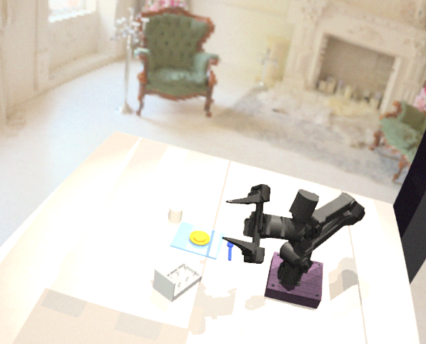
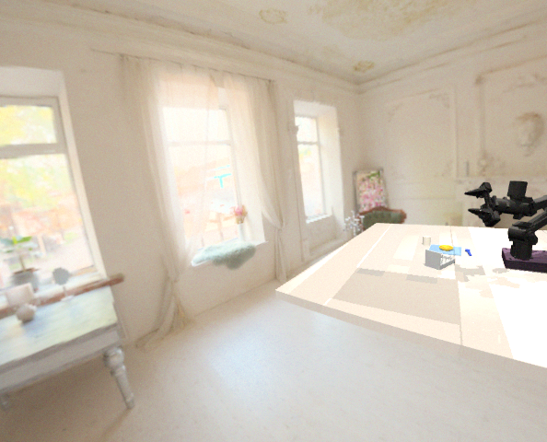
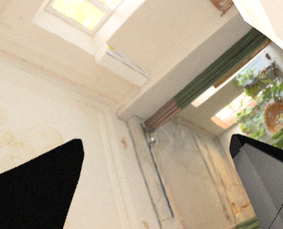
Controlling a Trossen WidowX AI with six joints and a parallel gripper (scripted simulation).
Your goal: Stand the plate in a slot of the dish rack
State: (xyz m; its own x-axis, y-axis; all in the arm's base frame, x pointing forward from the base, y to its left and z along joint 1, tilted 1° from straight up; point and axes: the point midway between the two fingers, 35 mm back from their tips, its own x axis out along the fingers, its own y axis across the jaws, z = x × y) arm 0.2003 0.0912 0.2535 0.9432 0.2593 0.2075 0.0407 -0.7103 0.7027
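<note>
Now: the yellow plate 40 mm ahead of my gripper tip, 250 mm to the right of it and 280 mm below it. The rest, counted from my gripper tip: blue spoon 60 mm behind, 230 mm to the right, 290 mm below; light blue mat 40 mm ahead, 250 mm to the right, 290 mm below; grey dish rack 80 mm ahead, 50 mm to the right, 270 mm below.
</note>
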